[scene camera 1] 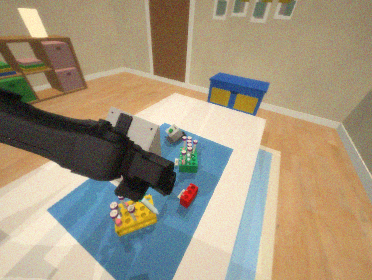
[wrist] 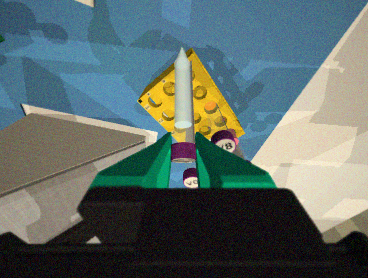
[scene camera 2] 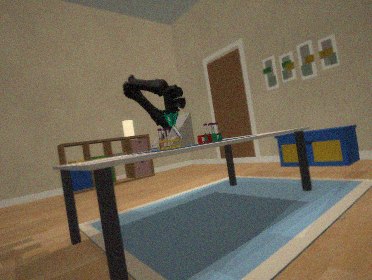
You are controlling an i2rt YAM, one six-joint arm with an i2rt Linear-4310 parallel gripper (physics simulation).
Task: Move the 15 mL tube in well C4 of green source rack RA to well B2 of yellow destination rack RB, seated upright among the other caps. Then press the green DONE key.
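Places are measured from the arm's base along level axes (x ahead, y left, z up), in millimetres.
Pixels of known places: gripper, fingertip midpoint: [scene camera 1: 140,197] [wrist: 183,138] [scene camera 2: 172,126]; arm's base, link origin: [scene camera 2: 169,127].
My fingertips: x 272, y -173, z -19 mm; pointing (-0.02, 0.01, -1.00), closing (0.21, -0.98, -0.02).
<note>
Ahead of a thing's pixels: the offset from my fingertips to its top centre. "pt": to the spot under its first point. Level surfaces: height alone.
My gripper [scene camera 2: 170,120] [wrist: 183,138] is shut on a tube @[dx +23, dy +6, dz +23 mm] [scene camera 1: 150,205] [scene camera 2: 177,132] [wrist: 183,95] just below its purple cap. The tube has a pale cone tip and hangs tilted over the yellow rack RB @[dx -21, dy -19, dz -76 mm] [scene camera 1: 137,226] [scene camera 2: 170,145] [wrist: 209,86]; whether the tip touches the rack, I cannot tell. Several purple-capped tubes stand at one side of that rack, among them one marked V8 @[pt dx +2, dy -35, dz -1 mm] [wrist: 223,142]. The green rack RA @[dx +16, dy +312, dz -76 mm] [scene camera 1: 189,167] [scene camera 2: 216,136] stands farther back with several capped tubes. The green DONE key @[pt dx -156, dy +425, dz -58 mm] [scene camera 1: 171,130] sits on a small grey box. The fingertips are hidden in scene camera 1.
A red block rack @[dx +110, dy +140, dz -76 mm] [scene camera 1: 189,195] [scene camera 2: 202,139] stands between the two racks, near the right side of the blue mat @[dz -127 mm] [scene camera 1: 172,250]. A large grey slanted panel box [scene camera 1: 147,131] [scene camera 2: 185,129] [wrist: 65,150] stands close beside the gripper.
</note>
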